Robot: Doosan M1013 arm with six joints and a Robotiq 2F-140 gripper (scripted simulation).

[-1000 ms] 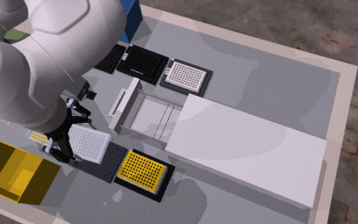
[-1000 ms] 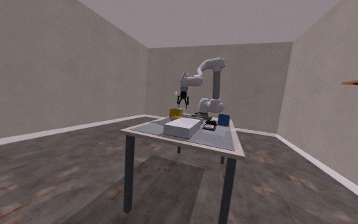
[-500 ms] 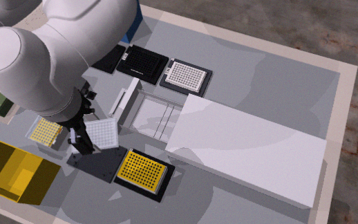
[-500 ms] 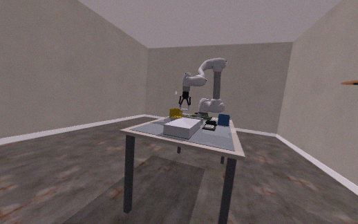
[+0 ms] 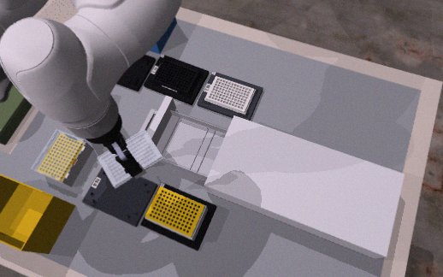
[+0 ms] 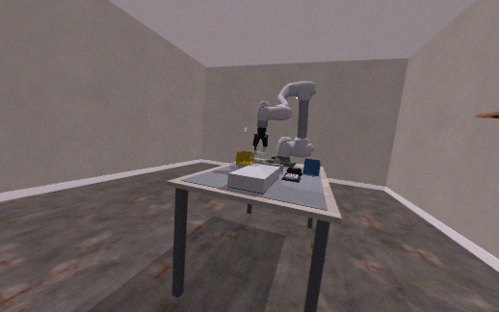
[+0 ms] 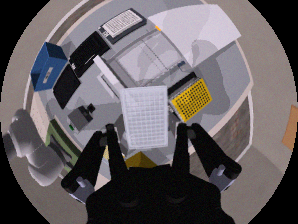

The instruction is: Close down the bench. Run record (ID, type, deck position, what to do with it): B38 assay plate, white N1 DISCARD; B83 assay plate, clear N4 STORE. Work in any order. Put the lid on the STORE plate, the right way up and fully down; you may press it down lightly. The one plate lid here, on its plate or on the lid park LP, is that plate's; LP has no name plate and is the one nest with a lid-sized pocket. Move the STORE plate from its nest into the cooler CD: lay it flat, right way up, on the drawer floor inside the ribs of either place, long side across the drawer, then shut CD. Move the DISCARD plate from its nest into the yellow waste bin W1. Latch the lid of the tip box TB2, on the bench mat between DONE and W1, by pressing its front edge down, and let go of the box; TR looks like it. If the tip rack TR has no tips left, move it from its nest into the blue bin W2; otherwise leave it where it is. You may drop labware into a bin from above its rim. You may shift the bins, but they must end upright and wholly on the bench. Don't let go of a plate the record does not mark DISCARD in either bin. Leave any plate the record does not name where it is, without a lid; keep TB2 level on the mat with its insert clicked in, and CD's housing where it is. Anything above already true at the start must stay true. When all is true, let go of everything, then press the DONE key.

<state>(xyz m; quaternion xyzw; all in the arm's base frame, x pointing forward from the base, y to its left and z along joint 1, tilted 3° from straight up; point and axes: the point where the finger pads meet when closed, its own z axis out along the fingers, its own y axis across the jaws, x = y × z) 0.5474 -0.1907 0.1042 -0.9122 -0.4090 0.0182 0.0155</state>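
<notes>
Now: hand 14 cm above the cooler drawer, 11 cm short of it and 10 cm to the right of it. From my hand the other things lie so: yellow tip rack (11 cm below, 11 cm ahead, 9 cm to the right); flat grey lid (1 cm below); clear assay plate (2 cm below).
</notes>
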